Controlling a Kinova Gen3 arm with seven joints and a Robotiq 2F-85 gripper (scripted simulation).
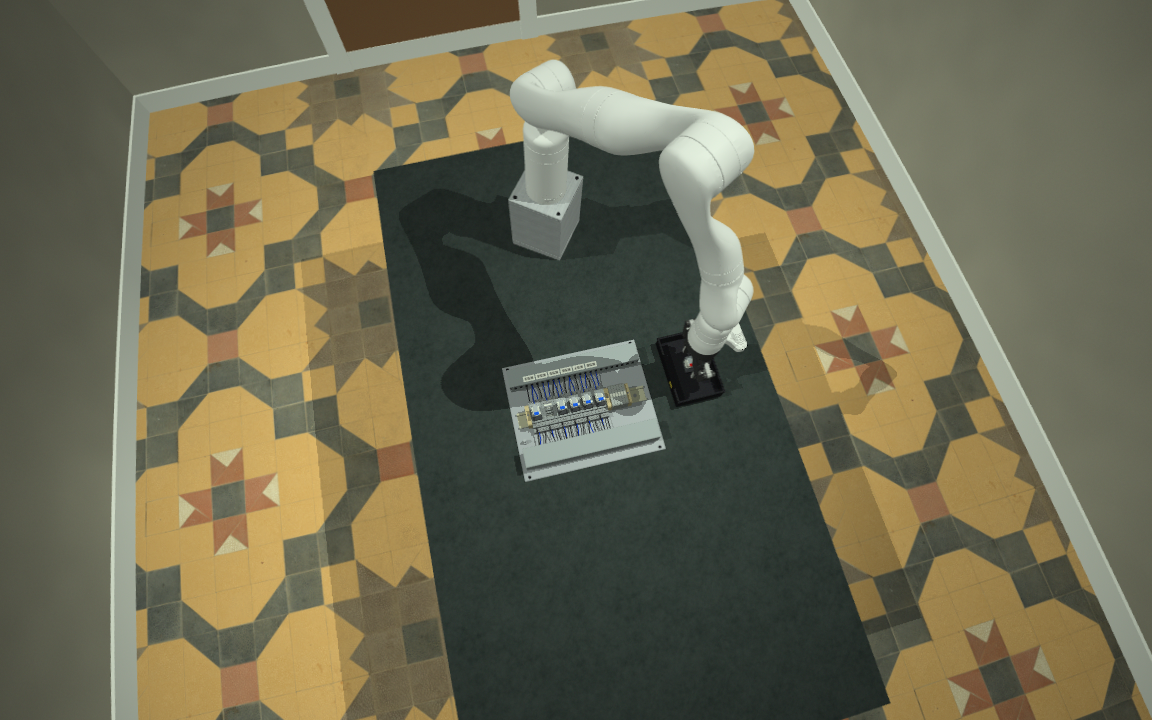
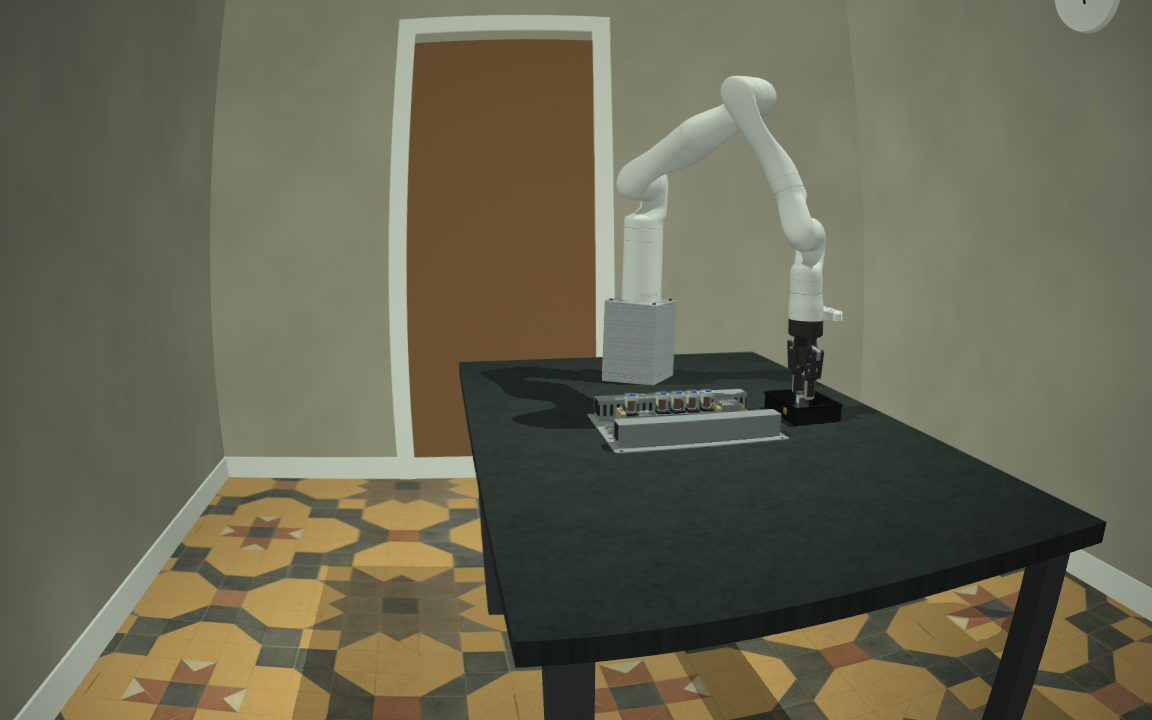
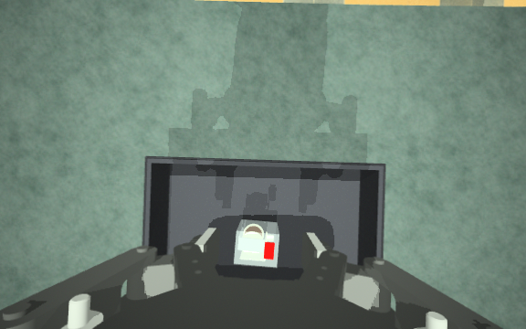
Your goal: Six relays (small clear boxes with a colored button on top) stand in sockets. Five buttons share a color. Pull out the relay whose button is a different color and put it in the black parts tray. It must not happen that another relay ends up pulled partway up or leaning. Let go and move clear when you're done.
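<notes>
Right now the clear relay is 30 mm below my hand. Round my hand: panel (10 mm behind, 270 mm to the right, 50 mm below); black parts tray (40 mm below).
</notes>
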